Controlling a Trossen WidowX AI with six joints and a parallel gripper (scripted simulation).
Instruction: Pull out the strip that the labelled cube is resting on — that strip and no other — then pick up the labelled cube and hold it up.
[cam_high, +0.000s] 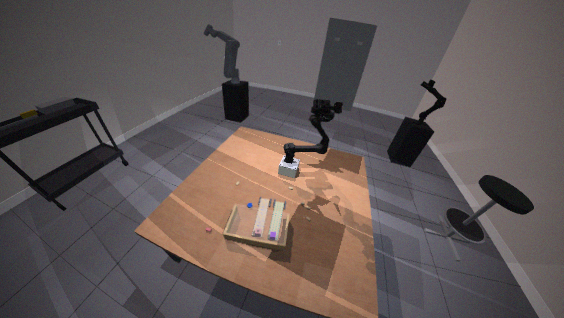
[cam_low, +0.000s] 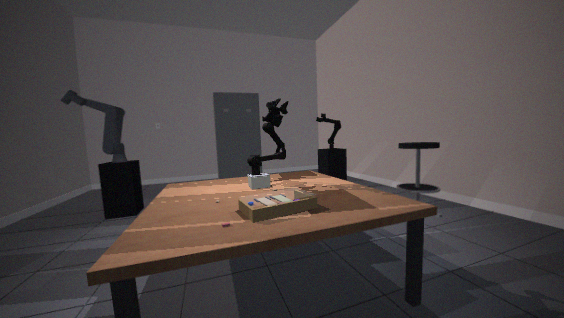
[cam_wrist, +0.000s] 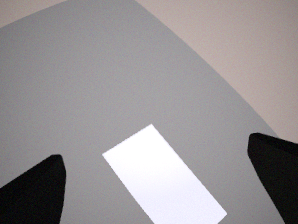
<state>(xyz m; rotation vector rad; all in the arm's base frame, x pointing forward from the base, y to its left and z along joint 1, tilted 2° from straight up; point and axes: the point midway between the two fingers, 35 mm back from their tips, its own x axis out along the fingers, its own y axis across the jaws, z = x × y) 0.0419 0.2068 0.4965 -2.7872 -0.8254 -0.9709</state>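
Now: the blue cube 600 mm below my gripper tip, 390 mm ahead of it and 350 mm to the right of it. Round my gripper tip: pink piece 620 mm ahead, 600 mm below, 490 mm to the right.
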